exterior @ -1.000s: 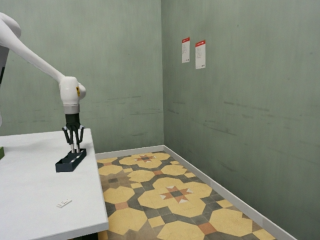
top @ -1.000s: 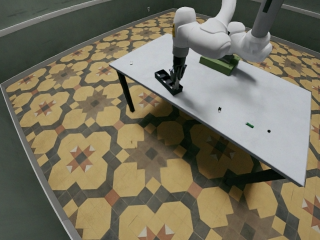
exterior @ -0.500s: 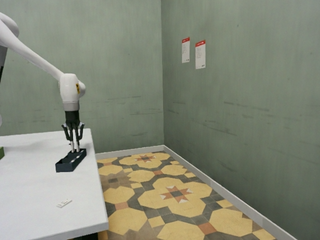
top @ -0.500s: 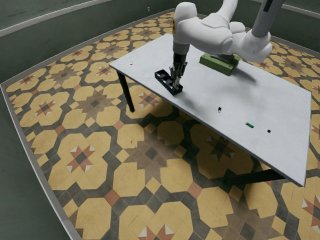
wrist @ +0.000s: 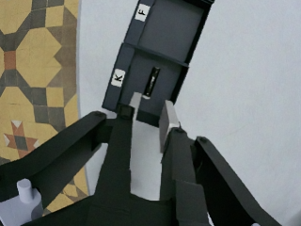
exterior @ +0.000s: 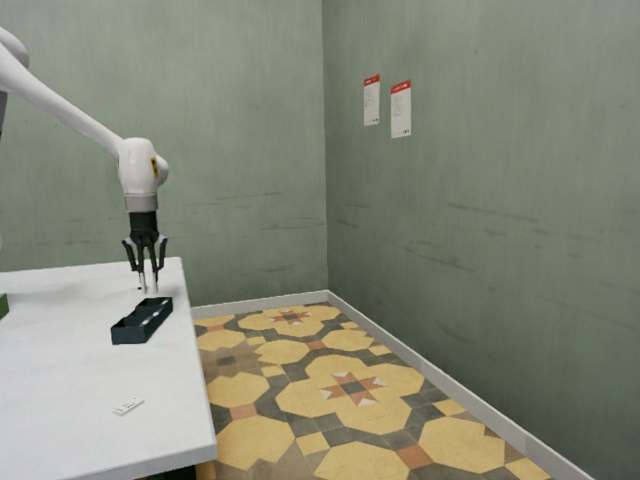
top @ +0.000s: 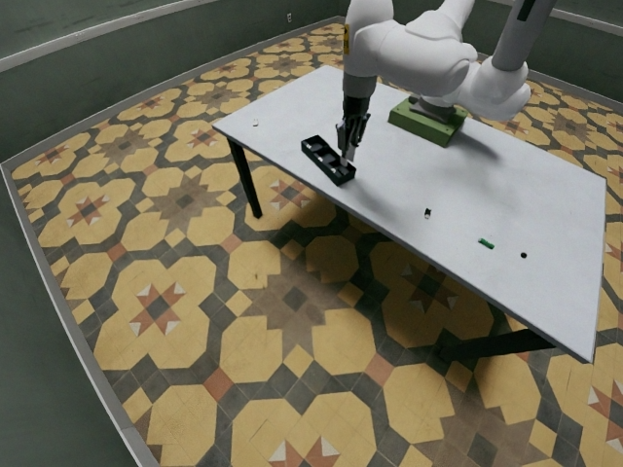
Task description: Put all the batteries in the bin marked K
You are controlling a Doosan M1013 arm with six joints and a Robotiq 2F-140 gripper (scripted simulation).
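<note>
Right now my hand is 53 cm to the right of the green piece, 9 cm above it and 4 cm past it. Also, from my hand: white flat piece: 54 cm to the right, 10 cm below, 4 cm behind; then black bin tray: 10 cm to the right, 8 cm below, 2 cm behind.
</note>
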